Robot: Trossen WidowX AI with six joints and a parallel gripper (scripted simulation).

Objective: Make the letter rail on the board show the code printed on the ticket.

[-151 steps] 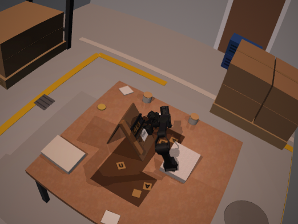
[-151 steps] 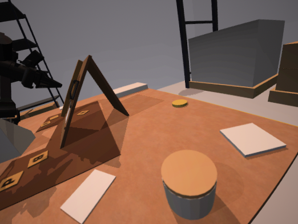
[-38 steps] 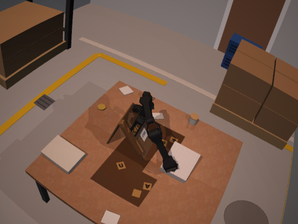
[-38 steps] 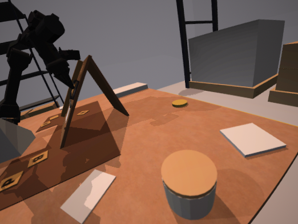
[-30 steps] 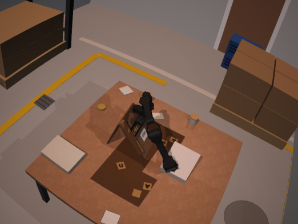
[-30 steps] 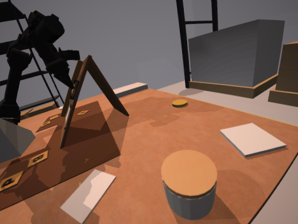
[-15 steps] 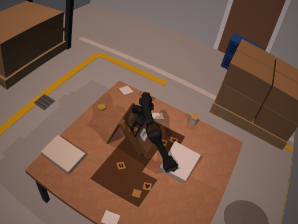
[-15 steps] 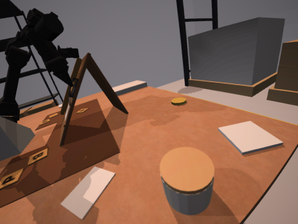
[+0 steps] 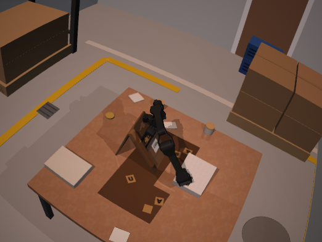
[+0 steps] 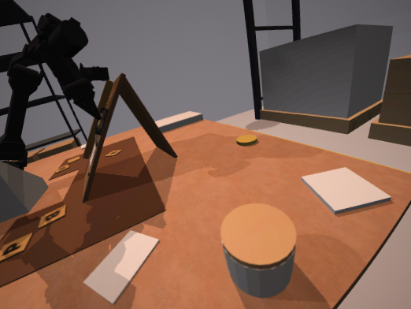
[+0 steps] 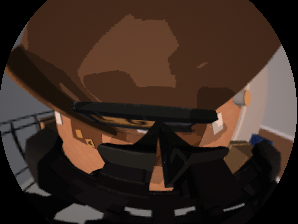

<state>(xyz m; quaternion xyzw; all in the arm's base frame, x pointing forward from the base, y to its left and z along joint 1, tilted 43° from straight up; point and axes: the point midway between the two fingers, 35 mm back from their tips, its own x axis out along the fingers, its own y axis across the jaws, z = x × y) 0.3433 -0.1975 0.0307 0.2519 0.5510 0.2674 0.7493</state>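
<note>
The white ticket is 5 cm behind my gripper tip and 8 cm below it. Round my gripper tip: dark mat: 15 cm behind, 11 cm to the left, 18 cm below; then yellow disc: 41 cm ahead, 12 cm to the right, 18 cm below; then white card: 2 cm behind, 33 cm to the right, 18 cm below.
</note>
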